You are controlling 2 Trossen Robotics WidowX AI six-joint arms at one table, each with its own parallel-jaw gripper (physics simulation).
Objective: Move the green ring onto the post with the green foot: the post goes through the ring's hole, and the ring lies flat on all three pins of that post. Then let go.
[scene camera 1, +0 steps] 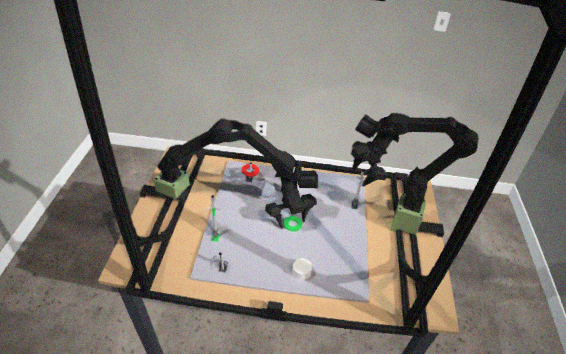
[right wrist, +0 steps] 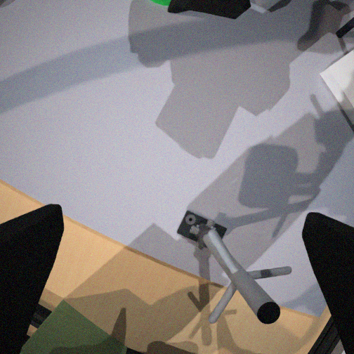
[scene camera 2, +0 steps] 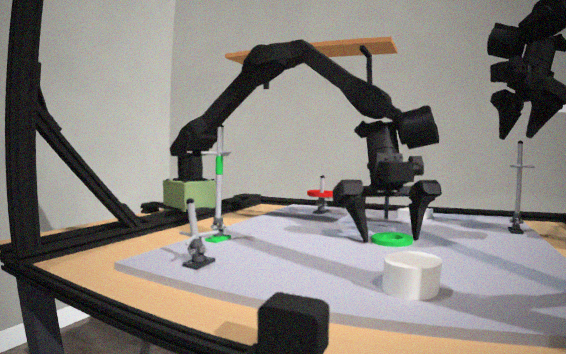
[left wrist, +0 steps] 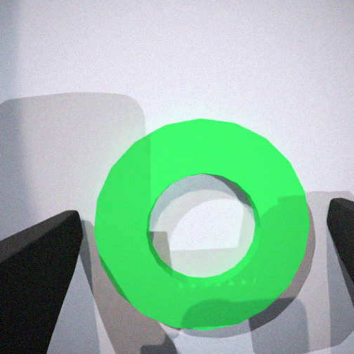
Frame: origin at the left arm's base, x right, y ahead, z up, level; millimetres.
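Seen in the pictures: left gripper, fingertip midpoint: [scene camera 1: 292, 224] [scene camera 2: 391, 241]; right gripper, fingertip midpoint: [scene camera 1: 357, 177] [scene camera 2: 514, 138]; left arm's base at its link origin: [scene camera 1: 170, 176] [scene camera 2: 189, 180]; right arm's base at its link origin: [scene camera 1: 412, 205].
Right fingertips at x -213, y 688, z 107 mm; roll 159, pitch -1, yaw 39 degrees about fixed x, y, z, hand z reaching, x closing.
Note:
Pixels of each thing's top centre, then the offset from my right fingertips to it. "*": a spot on its surface instead.
- green ring at its top centre: [scene camera 2: 392, 236] [scene camera 1: 293, 222] dx +163, dy -177, dz -174 mm
- tall post with the green foot, surface spot: [scene camera 2: 218, 195] [scene camera 1: 215, 222] * dx +344, dy -407, dz -107 mm
- grey post at a spot on its surface: [scene camera 2: 519, 195] [scene camera 1: 358, 192] * dx -43, dy +11, dz -109 mm
- red ring at its top centre: [scene camera 2: 321, 191] [scene camera 1: 250, 169] dx +7, dy -437, dz -130 mm
- short post at a spot on its surface: [scene camera 2: 192, 215] [scene camera 1: 221, 257] * dx +461, dy -313, dz -114 mm
- white cylinder at its top centre: [scene camera 2: 413, 259] [scene camera 1: 302, 266] dx +352, dy -66, dz -147 mm
The green ring [scene camera 1: 293, 229] [scene camera 2: 380, 240] [left wrist: 125, 225] lies flat on the grey-blue mat. My left gripper [scene camera 1: 294, 223] [scene camera 2: 391, 240] [left wrist: 208, 218] is open and low, its fingertips on opposite sides of the ring, with a gap at each side in the left wrist view. The tall post with the green foot [scene camera 1: 214, 222] [scene camera 2: 218, 195] stands upright left of the ring in both scene views, with pins near its top and a green band below them. My right gripper [scene camera 1: 361, 175] [scene camera 2: 516, 137] [right wrist: 186, 222] is open and empty, high above a grey post.
That grey post [scene camera 1: 358, 189] [scene camera 2: 519, 195] [right wrist: 232, 265] stands near the mat's edge. A red ring [scene camera 1: 244, 171] [scene camera 2: 314, 193] sits on a post at the back. A short post [scene camera 1: 221, 260] [scene camera 2: 192, 215] stands front left, a white cylinder [scene camera 1: 302, 270] [scene camera 2: 411, 279] in front of the green ring.

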